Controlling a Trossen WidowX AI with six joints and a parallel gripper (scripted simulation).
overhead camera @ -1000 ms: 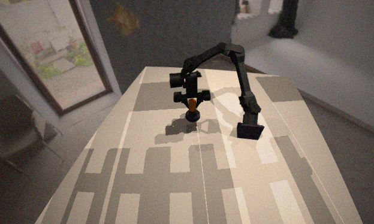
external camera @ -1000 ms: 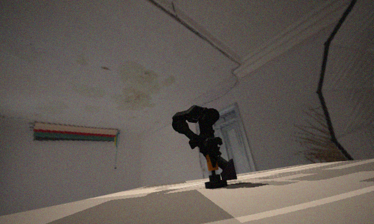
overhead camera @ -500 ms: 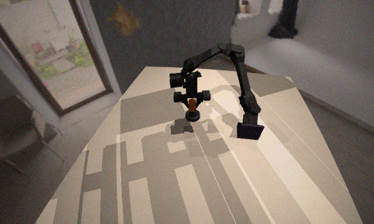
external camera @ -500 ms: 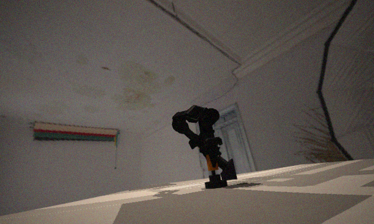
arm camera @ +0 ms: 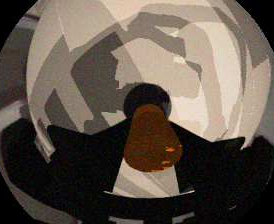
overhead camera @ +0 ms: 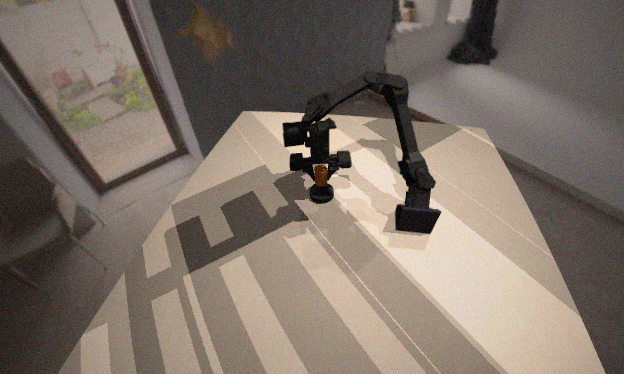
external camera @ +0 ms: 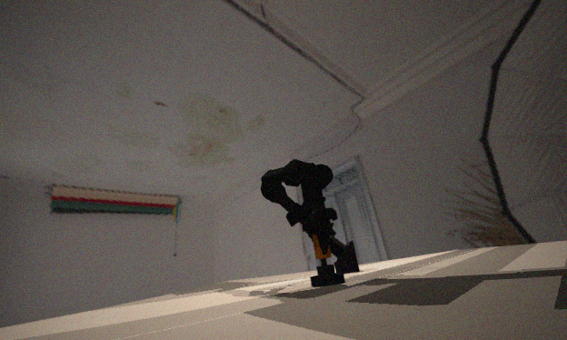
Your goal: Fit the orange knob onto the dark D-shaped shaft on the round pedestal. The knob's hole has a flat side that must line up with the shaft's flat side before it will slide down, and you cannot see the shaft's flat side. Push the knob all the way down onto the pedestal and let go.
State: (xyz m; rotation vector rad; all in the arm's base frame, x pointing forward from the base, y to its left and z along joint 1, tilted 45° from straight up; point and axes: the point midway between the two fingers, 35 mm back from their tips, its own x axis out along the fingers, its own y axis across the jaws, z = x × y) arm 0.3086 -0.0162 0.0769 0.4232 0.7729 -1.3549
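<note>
Right now the orange knob is 2 cm above my gripper tip. The rest, counted from my gripper tip: round dark pedestal (4 cm below).
</note>
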